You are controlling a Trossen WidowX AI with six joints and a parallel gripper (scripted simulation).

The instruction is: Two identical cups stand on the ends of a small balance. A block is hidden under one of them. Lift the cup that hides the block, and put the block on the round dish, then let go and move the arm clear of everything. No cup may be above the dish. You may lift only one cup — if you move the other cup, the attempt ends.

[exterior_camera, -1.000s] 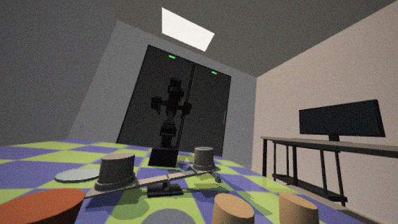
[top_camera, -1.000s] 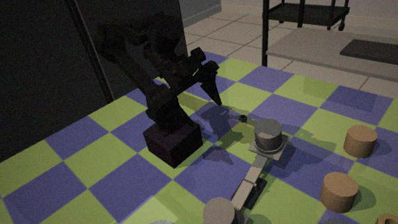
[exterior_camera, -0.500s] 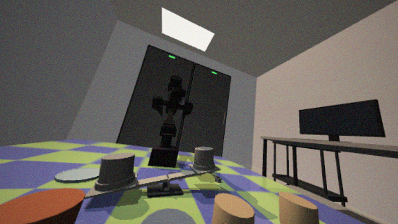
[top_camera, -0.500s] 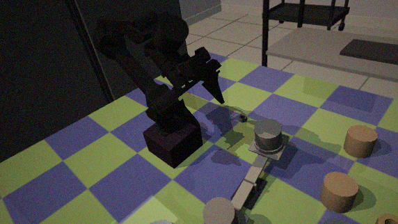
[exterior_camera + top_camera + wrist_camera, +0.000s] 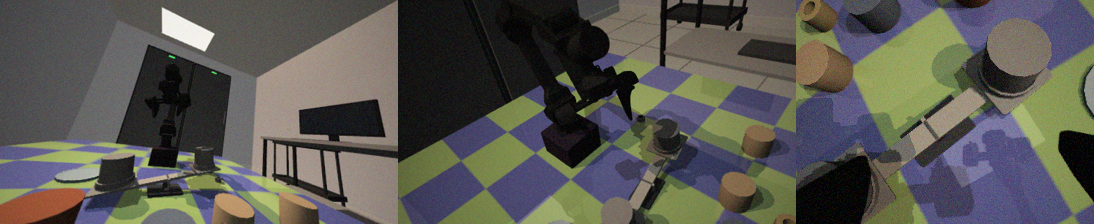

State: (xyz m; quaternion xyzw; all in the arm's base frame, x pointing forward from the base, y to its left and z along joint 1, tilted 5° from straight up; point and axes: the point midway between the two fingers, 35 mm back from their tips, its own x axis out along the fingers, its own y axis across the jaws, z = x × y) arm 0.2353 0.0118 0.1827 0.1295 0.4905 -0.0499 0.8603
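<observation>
My gripper tip is now 170 mm above the cup, 90 mm to the left of it and 90 mm short of it. Also, from my gripper tip: round dish 220 mm below, 200 mm to the right; orange-red cylinder 250 mm ahead, 190 mm below, 90 mm to the right.
</observation>
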